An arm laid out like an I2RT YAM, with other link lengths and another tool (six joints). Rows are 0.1 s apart.
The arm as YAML. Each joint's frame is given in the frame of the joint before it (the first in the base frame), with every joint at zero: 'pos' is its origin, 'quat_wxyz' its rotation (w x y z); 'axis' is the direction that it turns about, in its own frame. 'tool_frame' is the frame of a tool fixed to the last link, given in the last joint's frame.
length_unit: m
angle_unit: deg
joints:
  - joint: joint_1
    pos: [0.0, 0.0, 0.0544]
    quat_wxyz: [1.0, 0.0, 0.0, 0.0]
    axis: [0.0, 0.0, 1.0]
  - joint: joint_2
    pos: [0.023, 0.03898, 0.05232]
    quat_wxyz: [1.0, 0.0, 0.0, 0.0]
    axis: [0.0, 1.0, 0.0]
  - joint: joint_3
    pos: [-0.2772, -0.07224, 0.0]
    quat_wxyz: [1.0, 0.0, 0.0, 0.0]
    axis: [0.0, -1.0, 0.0]
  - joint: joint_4
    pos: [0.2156, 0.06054, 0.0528]
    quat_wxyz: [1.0, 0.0, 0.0, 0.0]
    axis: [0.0, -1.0, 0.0]
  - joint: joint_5
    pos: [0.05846, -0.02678, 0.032]
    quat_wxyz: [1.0, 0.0, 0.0, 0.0]
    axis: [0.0, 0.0, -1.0]
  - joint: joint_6
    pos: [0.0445, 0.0, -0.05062]
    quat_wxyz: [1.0, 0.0, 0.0, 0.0]
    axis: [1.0, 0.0, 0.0]
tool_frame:
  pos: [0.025, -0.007, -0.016]
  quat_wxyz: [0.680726, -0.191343, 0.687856, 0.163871]
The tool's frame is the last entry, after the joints.
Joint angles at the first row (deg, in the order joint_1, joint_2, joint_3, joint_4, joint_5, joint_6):
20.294 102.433 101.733 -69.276 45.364 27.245
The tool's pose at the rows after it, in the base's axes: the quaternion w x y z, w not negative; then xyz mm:
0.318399 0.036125 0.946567 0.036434 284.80 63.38 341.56
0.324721 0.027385 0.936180 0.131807 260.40 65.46 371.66
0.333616 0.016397 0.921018 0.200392 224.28 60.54 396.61
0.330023 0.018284 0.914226 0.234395 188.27 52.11 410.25
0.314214 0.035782 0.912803 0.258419 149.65 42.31 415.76
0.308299 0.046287 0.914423 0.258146 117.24 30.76 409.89
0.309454 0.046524 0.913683 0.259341 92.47 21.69 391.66
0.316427 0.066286 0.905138 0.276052 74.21 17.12 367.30
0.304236 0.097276 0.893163 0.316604 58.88 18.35 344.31
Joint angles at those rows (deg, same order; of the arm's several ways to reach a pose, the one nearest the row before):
20.294 99.701 107.569 -74.346 36.293 28.949
20.295 95.526 112.357 -78.392 26.371 28.929
20.294 89.317 113.664 -81.645 19.354 28.949
20.293 83.942 113.624 -86.062 15.682 29.998
20.315 78.543 112.333 -91.569 12.819 32.555
20.317 72.270 107.023 -93.603 12.754 33.715
20.314 64.991 97.644 -91.328 12.687 33.778
20.293 58.042 87.549 -87.329 11.617 36.511
20.289 52.686 79.505 -84.772 7.330 40.967

